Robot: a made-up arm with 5 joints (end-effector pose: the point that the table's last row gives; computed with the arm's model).
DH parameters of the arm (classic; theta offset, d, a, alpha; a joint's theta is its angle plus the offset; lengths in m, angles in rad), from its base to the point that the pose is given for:
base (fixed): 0 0.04 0 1.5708
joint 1: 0 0.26 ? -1.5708
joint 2: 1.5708 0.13 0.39 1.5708
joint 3: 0 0.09 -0.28 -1.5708
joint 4: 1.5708 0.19 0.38 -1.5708
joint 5: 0 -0.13 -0.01 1.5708
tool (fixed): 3.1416 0.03 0 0
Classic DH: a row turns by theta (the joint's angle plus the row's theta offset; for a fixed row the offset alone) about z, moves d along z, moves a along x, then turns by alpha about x.
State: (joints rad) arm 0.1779 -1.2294 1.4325 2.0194 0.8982
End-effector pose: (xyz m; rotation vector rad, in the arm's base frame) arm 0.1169 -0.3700 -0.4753 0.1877 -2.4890 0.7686
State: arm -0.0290 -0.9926 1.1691 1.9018 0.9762
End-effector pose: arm -0.1278 -0.3857 -0.3865 0.5924 -2.0809 0.7232
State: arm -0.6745 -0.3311 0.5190 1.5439 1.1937
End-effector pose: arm -0.2087 -0.5322 0.1750 1.1811 -0.8944 0.4550
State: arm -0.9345 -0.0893 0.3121 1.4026 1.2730
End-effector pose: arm -0.0366 -0.5498 0.3019 1.2874 -0.5145 0.3702
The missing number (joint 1, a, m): -0.1
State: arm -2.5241 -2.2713 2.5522 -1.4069 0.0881
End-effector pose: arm 0.0582 -0.4943 0.0727 -0.1114 -0.5460 -2.3626
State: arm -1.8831 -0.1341 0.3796 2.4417 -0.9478
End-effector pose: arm 0.0441 -0.5400 -0.1198 1.2361 0.9985 2.1280
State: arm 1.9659 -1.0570 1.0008 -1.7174 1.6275
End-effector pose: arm -0.4103 -0.3646 0.1739 1.7360 -0.5594 -2.2670
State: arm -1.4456 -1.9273 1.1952 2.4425 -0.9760
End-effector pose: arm -0.3830 -0.5109 0.2044 -0.5905 1.2997 0.6214
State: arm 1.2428 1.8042 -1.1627 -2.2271 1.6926
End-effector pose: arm -0.4659 0.0430 -0.5877 -0.4818 2.1761 0.5635
